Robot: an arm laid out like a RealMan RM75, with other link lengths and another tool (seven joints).
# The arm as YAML. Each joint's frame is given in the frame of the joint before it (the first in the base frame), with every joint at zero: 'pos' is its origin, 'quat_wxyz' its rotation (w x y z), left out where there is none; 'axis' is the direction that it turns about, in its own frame. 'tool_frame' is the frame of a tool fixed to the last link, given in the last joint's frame.
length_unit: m
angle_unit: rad
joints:
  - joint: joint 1
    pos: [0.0, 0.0, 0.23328]
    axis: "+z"
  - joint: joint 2
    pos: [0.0, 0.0, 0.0]
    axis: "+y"
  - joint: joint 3
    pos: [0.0, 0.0, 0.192]
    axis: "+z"
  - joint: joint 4
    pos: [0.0, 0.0, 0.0]
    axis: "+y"
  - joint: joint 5
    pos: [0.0, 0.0, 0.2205]
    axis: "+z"
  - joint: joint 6
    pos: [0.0, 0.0, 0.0]
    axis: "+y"
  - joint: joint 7
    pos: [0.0, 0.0, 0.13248]
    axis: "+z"
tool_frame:
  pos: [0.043, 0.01, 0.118]
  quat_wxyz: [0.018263, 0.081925, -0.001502, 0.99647]
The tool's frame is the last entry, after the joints.
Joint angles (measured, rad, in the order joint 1, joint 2, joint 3, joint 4, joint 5, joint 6, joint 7), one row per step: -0.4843 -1.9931 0.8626 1.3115 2.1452 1.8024 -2.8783; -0.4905 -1.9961 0.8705 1.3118 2.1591 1.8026 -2.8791; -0.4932 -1.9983 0.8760 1.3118 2.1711 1.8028 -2.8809; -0.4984 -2.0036 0.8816 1.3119 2.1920 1.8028 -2.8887; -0.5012 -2.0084 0.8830 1.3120 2.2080 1.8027 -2.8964; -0.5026 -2.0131 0.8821 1.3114 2.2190 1.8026 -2.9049; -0.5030 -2.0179 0.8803 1.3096 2.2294 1.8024 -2.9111; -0.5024 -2.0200 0.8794 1.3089 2.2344 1.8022 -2.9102
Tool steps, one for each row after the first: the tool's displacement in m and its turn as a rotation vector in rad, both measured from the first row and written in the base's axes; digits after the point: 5 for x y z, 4 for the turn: -0.00004 -0.00035 -0.00333 -0.0091 0.0129 -0.0024; -0.00133 -0.00087 -0.00577 -0.0158 0.0234 -0.0002; -0.00356 -0.00125 -0.00935 -0.0248 0.0378 0.0093; -0.00583 -0.00144 -0.01155 -0.0295 0.0466 0.0205; -0.00768 -0.00159 -0.01314 -0.0325 0.0496 0.0331; -0.00988 -0.00194 -0.01475 -0.0354 0.0516 0.0454; -0.01110 -0.00224 -0.01543 -0.0363 0.0537 0.0482
